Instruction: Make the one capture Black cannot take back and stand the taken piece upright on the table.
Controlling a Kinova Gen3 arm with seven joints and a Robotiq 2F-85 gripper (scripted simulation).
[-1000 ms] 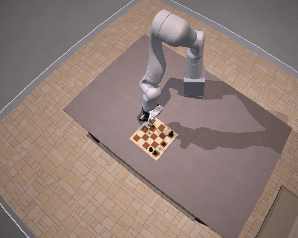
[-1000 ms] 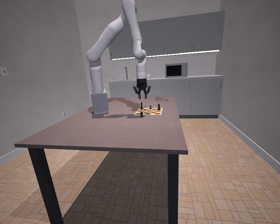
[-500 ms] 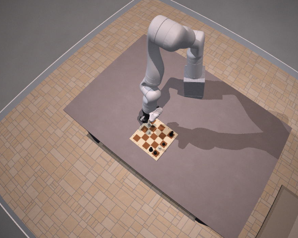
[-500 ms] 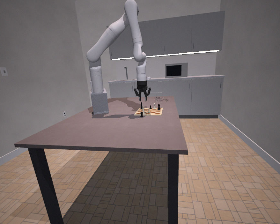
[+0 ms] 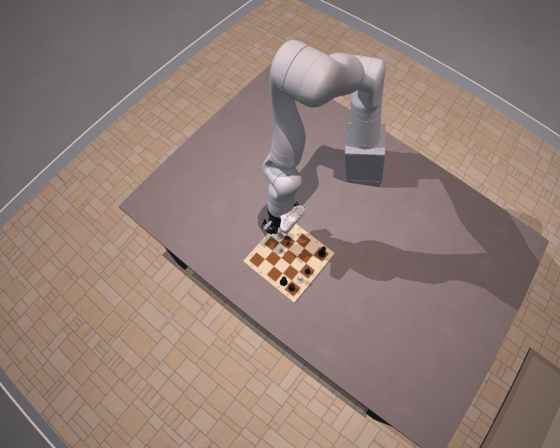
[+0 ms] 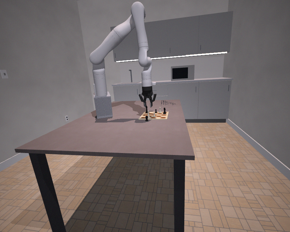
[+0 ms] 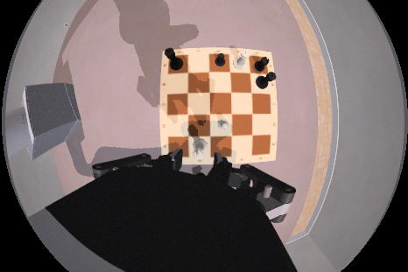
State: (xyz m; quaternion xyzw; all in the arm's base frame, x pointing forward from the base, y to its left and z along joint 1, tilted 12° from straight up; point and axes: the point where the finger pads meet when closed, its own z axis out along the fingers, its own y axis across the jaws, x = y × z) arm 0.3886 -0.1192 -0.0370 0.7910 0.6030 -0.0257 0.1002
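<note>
My hand is 50 mm short of the chessboard, 70 mm to the right of it and 100 mm above it. Also, from my hand: black pawn 60 mm ahead, 140 mm to the left, 90 mm below.
</note>
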